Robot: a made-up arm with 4 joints.
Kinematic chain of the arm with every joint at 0, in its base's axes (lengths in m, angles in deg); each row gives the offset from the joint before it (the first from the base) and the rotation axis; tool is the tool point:
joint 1: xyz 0 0 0.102 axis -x
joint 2: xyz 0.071 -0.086 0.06 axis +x
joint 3: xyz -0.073 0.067 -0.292 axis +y
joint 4: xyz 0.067 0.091 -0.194 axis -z
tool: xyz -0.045 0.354 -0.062
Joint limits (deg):
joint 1: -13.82..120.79
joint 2: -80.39..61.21
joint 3: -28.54..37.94
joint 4: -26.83..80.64
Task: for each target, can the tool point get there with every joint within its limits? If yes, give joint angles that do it. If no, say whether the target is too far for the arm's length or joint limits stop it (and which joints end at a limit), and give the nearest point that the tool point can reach.
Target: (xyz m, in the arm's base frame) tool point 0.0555 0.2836 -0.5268
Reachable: yes | joints 13.10 2.71 32.33 34.44
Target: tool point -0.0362 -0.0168 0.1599
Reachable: no: joint limits stop it (at a limit: joint 1, joint 3, joint 4) | nearest point -0.2642 -0.5121 0.2249 | short by 0.549 m
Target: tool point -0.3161 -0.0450 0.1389
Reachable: no: joint limits stop it (at a limit: joint 1, joint 3, joint 4) | nearest point -0.2642 -0.5167 0.1179 | short by 0.475 m
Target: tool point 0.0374 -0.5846 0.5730
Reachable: yes | joints 103.60 -58.08 23.94 21.81
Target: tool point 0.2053 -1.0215 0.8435
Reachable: no: too far | nearest point 0.1588 -0.6811 0.5964 | short by 0.423 m
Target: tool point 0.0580 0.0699 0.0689
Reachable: no: joint limits stop it (at a limit: joint 3, joint 4) | nearest point 0.4796 0.2789 -0.0301 | short by 0.481 m
